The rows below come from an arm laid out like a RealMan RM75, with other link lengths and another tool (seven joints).
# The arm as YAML. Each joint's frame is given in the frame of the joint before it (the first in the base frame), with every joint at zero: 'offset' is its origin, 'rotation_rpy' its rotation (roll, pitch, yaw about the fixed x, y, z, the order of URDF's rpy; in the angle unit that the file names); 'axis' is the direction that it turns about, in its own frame. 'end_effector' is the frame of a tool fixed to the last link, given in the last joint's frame.
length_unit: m
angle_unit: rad
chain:
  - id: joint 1
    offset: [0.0, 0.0, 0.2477]
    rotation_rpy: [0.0, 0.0, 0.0]
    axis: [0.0, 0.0, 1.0]
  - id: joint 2
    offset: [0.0, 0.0, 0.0]
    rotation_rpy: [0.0, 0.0, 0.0]
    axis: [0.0, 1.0, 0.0]
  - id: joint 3
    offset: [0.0, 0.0, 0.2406]
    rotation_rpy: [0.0, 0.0, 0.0]
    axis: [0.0, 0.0, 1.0]
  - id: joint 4
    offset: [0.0, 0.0, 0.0]
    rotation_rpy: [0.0, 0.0, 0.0]
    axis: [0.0, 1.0, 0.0]
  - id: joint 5
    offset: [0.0, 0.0, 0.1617]
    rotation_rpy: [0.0, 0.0, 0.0]
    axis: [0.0, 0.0, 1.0]
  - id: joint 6
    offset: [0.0, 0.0, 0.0]
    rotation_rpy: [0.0, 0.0, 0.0]
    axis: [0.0, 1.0, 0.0]
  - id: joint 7
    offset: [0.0, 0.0, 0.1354]
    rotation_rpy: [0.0, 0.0, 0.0]
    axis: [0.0, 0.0, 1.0]
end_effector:
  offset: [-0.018, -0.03, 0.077]
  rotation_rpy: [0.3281, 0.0, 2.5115]
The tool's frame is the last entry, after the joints.
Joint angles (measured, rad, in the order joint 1, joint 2, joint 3, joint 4, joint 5, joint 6, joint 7), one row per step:
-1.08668 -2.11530 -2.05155 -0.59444 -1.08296 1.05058 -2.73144
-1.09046 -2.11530 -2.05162 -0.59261 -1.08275 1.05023 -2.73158
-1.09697 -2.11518 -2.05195 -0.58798 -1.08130 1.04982 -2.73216
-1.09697 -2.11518 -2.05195 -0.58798 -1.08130 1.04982 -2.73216
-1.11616 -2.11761 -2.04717 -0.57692 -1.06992 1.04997 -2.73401
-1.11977 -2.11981 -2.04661 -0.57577 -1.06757 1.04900 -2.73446
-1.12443 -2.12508 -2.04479 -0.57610 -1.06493 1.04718 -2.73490
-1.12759 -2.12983 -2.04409 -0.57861 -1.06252 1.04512 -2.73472
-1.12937 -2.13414 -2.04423 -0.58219 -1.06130 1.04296 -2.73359
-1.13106 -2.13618 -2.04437 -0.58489 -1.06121 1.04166 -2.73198
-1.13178 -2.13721 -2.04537 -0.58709 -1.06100 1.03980 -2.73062
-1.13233 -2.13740 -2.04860 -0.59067 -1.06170 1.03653 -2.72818
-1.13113 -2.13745 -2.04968 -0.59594 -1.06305 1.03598 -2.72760
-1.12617 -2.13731 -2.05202 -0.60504 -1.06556 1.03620 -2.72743
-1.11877 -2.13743 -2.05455 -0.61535 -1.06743 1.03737 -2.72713
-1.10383 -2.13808 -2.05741 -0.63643 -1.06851 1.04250 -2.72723
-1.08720 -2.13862 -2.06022 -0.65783 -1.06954 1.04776 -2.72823
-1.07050 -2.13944 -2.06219 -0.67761 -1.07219 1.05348 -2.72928
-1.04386 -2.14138 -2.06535 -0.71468 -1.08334 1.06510 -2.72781
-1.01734 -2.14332 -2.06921 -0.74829 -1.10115 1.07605 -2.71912
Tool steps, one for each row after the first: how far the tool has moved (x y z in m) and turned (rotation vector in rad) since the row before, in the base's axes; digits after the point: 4 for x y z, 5 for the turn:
0.0011 0.0001 -0.0002 -0.00078 0.00046 -0.00220
0.0014 0.0000 -0.0005 -0.00227 0.00195 -0.00251
0.0000 0.0000 0.0000 0.00000 0.00000 0.00000
0.0032 -0.0013 -0.0029 -0.01065 0.01539 -0.01403
0.0011 -0.0005 -0.0010 -0.00186 0.00185 -0.00296
0.0021 -0.0011 -0.0021 -0.00332 0.00142 -0.00574
0.0020 -0.0006 -0.0015 -0.00076 0.00023 -0.00581
0.0019 -0.0003 -0.0011 0.00078 -0.00138 -0.00539
0.0016 0.0001 -0.0003 0.00144 -0.00114 -0.00496
0.0010 0.0005 0.0001 0.00287 -0.00123 -0.00285
0.0014 0.0015 0.0009 0.00679 -0.00355 -0.00306
0.0010 0.0008 0.0008 0.00413 -0.00326 -0.00231
0.0006 0.0011 0.0015 0.00620 -0.00622 -0.00023
-0.0002 0.0008 0.0016 0.00599 -0.00598 0.00095
-0.0009 0.0008 0.0027 0.00859 -0.00786 0.00006
-0.0016 0.0007 0.0029 0.00872 -0.00782 0.00226
-0.0018 0.0001 0.0025 0.00665 -0.00834 0.00329
-0.0003 0.0001 0.0046 0.01153 -0.01980 -0.00133
0.0002 -0.0001 0.0045 0.01187 -0.02325 -0.00441

